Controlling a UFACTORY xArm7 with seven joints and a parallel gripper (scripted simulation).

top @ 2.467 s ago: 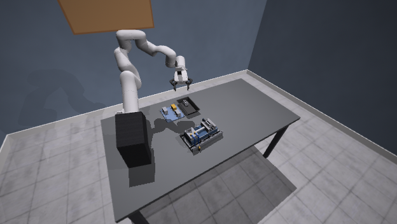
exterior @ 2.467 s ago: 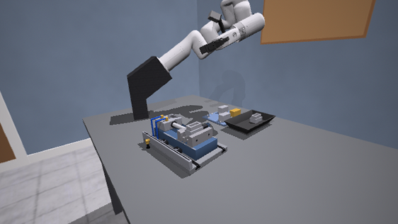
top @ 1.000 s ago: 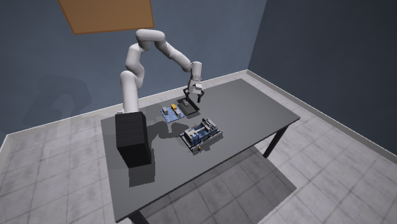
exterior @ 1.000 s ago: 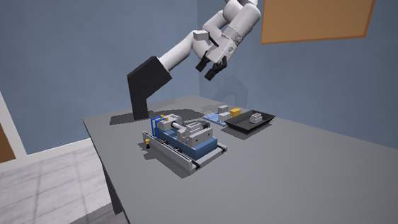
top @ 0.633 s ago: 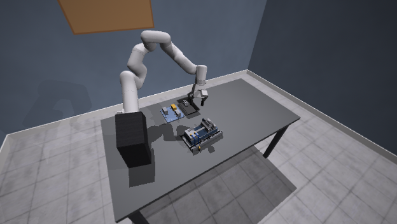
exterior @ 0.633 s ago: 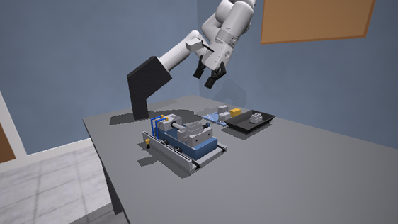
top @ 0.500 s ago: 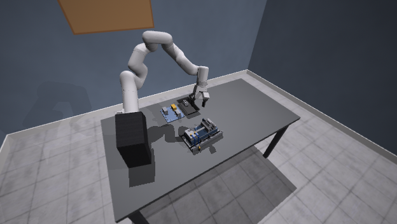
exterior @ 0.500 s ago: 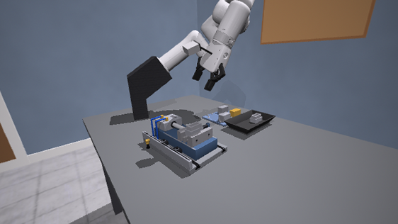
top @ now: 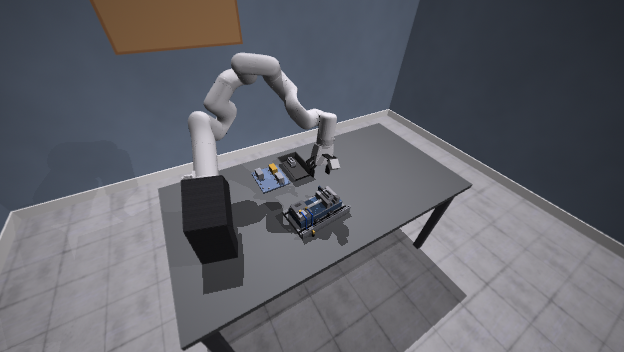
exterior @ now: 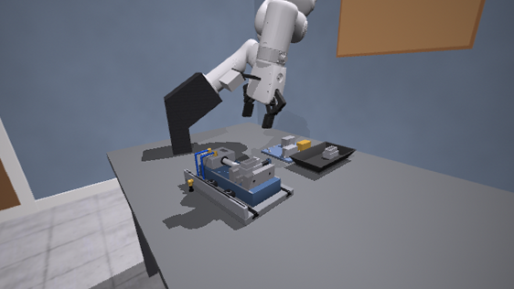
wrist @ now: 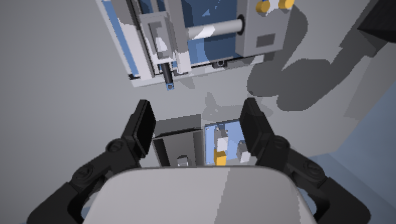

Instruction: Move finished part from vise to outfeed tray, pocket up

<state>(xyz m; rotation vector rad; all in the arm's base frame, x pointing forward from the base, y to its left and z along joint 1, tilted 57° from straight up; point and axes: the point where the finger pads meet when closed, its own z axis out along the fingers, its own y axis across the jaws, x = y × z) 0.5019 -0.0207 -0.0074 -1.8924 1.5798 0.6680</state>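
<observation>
My gripper is now 40 mm past the steel rod, 60 mm to the left of it and 140 mm above it. From my hand the other things lie so: brass block (170 mm behind, 320 mm to the left, 190 mm below); vise (30 mm behind, 60 mm to the right, 180 mm below).
</observation>
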